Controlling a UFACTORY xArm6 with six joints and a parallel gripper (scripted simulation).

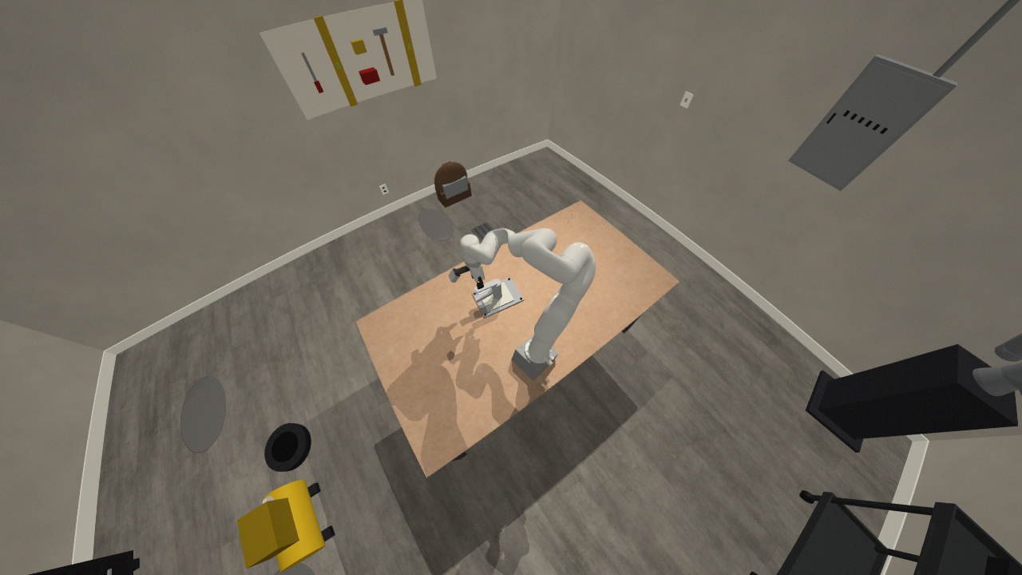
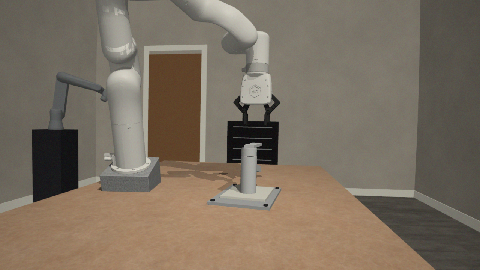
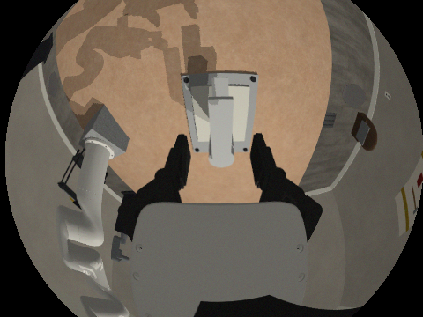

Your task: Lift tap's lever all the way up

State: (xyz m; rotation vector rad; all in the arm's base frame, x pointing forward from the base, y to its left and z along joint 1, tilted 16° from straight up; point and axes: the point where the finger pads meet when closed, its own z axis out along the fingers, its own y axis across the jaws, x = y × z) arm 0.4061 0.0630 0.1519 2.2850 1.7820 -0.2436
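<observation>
My gripper is now 20 mm past the tap lever, 60 mm to the left of it and 90 mm above it.
</observation>
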